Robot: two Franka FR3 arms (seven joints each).
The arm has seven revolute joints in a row. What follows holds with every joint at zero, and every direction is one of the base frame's. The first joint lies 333 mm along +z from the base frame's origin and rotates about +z. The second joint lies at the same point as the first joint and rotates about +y. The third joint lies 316 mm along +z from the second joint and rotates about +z. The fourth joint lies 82.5 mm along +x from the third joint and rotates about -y. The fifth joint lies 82.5 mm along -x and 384 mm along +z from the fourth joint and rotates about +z. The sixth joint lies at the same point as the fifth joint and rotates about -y. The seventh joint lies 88 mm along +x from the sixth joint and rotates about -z. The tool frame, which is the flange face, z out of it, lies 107 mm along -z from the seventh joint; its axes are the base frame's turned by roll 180, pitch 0 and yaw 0 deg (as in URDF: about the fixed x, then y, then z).
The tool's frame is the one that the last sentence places.
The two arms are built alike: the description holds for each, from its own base.
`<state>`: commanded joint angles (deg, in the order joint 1, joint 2, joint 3, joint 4, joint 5, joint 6, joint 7); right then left.
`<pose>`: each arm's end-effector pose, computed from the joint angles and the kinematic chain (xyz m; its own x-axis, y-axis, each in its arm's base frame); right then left.
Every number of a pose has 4 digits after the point.
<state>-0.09 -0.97 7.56 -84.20 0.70 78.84 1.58 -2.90 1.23 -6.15 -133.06 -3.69 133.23 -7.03</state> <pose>0.5236 0.0709 0.6640 0.9916 0.1044 -0.0769 0.1041 -0.9945 -0.0078 0.5013 -0.0810 0.3295 0.9996 0.0087 -0.0253 0.0099 -0.9989 0.0456</pose>
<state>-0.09 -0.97 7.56 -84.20 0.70 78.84 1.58 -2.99 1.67 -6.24 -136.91 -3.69 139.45 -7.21</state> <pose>0.5236 0.0709 0.6640 0.9916 0.1044 -0.0769 0.1041 -0.9945 -0.0078 0.4907 -0.0800 0.3075 0.9999 0.0136 0.0083 0.0132 -0.9988 0.0472</pose>
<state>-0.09 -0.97 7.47 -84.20 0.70 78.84 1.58 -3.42 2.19 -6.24 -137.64 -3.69 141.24 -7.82</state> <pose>0.5237 0.0701 0.6641 0.9917 0.1028 -0.0769 0.1025 -0.9947 -0.0078 0.4888 -0.0832 0.3007 0.9997 0.0182 0.0171 0.0173 -0.9987 0.0485</pose>
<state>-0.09 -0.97 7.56 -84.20 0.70 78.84 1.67 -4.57 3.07 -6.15 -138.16 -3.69 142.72 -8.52</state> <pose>0.5236 0.0709 0.6640 0.9917 0.1028 -0.0769 0.1026 -0.9947 -0.0077 0.4862 -0.0919 0.2919 0.9998 0.0130 0.0179 0.0121 -0.9987 0.0492</pose>
